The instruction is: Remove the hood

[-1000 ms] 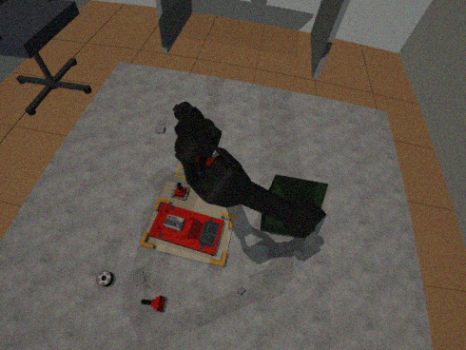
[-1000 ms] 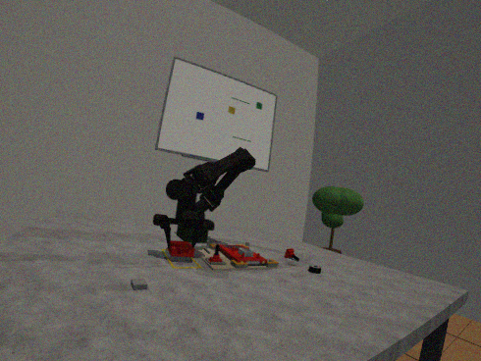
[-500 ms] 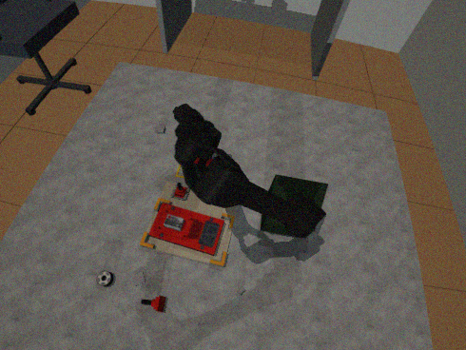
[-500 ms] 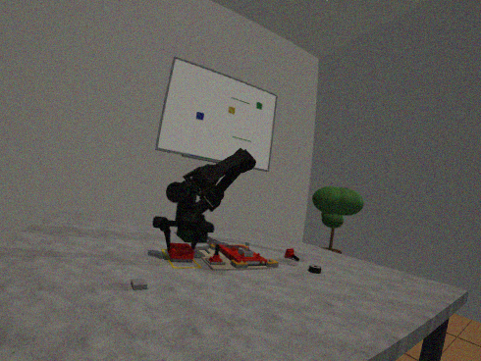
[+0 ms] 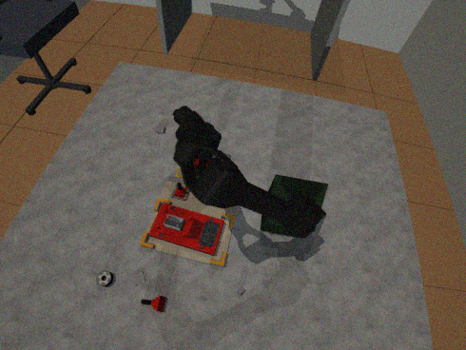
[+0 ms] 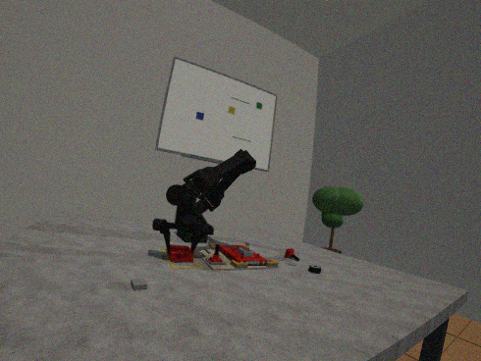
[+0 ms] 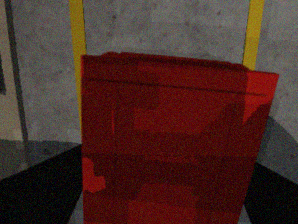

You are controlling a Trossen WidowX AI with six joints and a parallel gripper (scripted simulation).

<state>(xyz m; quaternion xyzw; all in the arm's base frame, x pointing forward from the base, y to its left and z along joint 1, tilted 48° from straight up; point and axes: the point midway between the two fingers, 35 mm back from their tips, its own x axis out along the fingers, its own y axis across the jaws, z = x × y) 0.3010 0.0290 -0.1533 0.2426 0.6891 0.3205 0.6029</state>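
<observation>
My gripper tip is now 1 cm below the red hood. Round my gripper tip: grey disc 22 cm ahead, 11 cm to the right, 1 cm below.
</observation>
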